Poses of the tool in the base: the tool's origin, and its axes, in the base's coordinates. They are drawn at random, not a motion.
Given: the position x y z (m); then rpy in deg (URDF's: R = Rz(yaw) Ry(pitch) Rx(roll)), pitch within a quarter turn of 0, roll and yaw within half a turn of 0.
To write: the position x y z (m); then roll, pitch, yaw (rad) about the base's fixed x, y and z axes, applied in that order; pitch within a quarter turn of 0, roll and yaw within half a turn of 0. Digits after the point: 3 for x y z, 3 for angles.
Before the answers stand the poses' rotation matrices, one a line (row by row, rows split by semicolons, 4 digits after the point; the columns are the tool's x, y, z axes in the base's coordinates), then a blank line. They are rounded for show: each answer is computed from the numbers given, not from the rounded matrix.
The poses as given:
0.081 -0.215 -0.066 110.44 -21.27 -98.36
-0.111 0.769 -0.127 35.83 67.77 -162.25
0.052 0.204 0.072 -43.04 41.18 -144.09
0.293 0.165 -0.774 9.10 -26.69 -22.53
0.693 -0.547 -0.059 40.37 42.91 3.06
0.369 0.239 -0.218 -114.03 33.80 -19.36
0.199 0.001 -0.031 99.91 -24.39 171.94
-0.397 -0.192 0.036 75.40 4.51 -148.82
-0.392 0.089 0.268 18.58 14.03 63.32
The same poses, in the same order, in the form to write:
-0.1355 -0.2961 -0.9455; -0.9220 0.3871 0.0109; 0.3628 0.8732 -0.3254
-0.3603 -0.2689 -0.8932; -0.1153 -0.9374 0.3287; -0.9257 0.2215 0.3067
-0.6096 0.7926 0.0105; -0.4414 -0.3284 -0.8350; -0.6584 -0.5137 0.5501
0.8253 0.3127 -0.4703; -0.3423 0.9393 0.0239; 0.4492 0.1413 0.8822
0.7314 0.3997 0.5526; 0.0391 0.7843 -0.6191; -0.6808 0.4744 0.5580
0.7840 -0.6143 0.0890; -0.2755 -0.2158 0.9368; -0.5563 -0.7590 -0.3384
-0.9018 0.4269 0.0678; 0.1277 0.1134 0.9853; 0.4129 0.8972 -0.1567
-0.8529 0.0654 -0.5180; -0.5161 -0.2551 0.8177; -0.0786 0.9647 0.2513
0.4356 -0.8123 0.3879; 0.8669 0.4946 0.0623; -0.2424 0.3091 0.9196

0.081 -0.215 -0.066 1.928 -0.371 -1.717
-0.111 0.769 -0.127 0.625 1.183 -2.832
0.052 0.204 0.072 -0.751 0.719 -2.515
0.293 0.165 -0.774 0.159 -0.466 -0.393
0.693 -0.547 -0.059 0.705 0.749 0.053
0.369 0.239 -0.218 -1.990 0.590 -0.338
0.199 0.001 -0.031 1.744 -0.426 3.001
-0.397 -0.192 0.036 1.316 0.079 -2.597
-0.392 0.089 0.268 0.324 0.245 1.105

